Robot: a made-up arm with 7 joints.
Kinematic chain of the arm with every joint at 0, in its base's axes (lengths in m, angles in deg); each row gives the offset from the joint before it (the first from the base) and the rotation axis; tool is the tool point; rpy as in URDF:
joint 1: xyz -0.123 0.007 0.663 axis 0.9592 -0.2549 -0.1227
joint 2: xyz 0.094 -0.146 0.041 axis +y
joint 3: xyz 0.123 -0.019 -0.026 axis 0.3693 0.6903 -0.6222
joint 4: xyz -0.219 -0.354 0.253 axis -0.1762 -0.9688 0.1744
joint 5: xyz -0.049 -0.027 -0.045 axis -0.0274 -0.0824 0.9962
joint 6: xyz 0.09 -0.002 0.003 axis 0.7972 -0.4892 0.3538
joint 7: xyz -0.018 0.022 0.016 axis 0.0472 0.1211 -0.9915
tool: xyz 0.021 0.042 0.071 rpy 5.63 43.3 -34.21
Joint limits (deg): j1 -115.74..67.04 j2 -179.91..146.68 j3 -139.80..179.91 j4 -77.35..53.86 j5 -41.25..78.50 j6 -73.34..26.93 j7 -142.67..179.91
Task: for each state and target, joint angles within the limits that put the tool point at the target. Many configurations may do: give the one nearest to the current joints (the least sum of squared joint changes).
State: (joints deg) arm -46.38 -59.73 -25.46 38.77 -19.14 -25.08 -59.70
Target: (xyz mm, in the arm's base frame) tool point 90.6 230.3 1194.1
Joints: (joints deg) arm -82.29 -13.66 -19.70 41.21 -41.25 -25.08 -24.11
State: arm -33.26 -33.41 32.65 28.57 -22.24 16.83 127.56
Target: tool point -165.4 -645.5 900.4
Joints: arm 4.14 -4.15 8.96 28.35 -29.11 25.02 123.95
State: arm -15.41 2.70 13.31 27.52 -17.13 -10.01 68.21
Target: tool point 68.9 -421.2 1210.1
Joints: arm -24.91 17.39 -1.33 36.89 -41.25 1.19 83.33
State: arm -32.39 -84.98 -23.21 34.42 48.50 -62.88 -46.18
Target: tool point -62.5 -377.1 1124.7
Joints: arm -53.51 -67.56 -55.75 24.68 78.50 -28.09 -67.06
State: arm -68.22 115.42 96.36 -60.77 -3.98 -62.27 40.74
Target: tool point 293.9 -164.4 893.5
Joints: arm -58.23 119.82 93.76 -56.63 -3.12 -57.26 42.40
